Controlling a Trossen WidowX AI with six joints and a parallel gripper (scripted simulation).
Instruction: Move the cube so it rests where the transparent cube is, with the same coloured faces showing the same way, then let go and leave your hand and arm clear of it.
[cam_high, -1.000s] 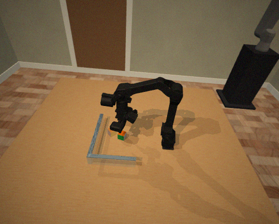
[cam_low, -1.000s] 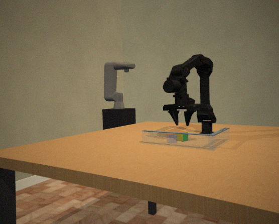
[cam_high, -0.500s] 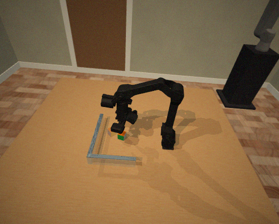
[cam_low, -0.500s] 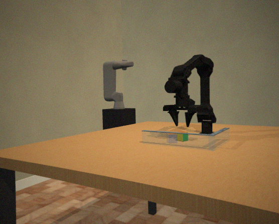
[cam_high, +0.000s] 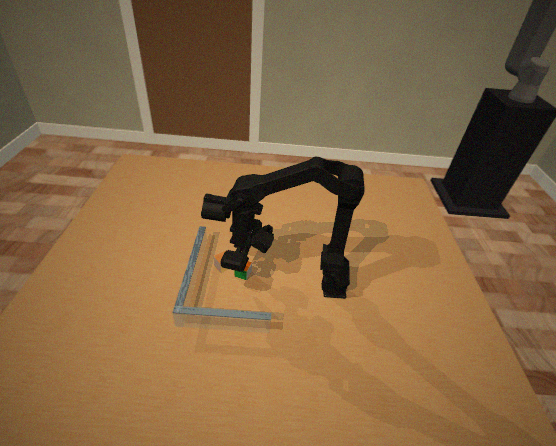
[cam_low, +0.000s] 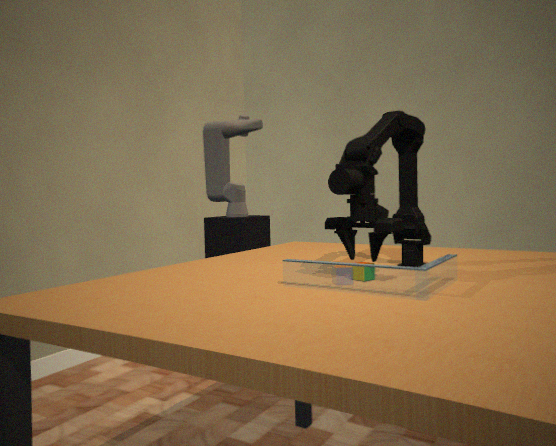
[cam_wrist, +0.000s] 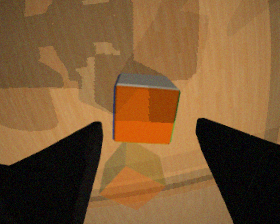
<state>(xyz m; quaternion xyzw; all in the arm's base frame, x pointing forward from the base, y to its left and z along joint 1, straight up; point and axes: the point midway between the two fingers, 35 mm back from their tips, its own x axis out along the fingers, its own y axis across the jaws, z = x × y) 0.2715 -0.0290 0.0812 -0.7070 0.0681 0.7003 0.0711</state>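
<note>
Right now my hand is 60 mm short of the transparent cube, 30 mm to the left of it and 60 mm above it.
</note>
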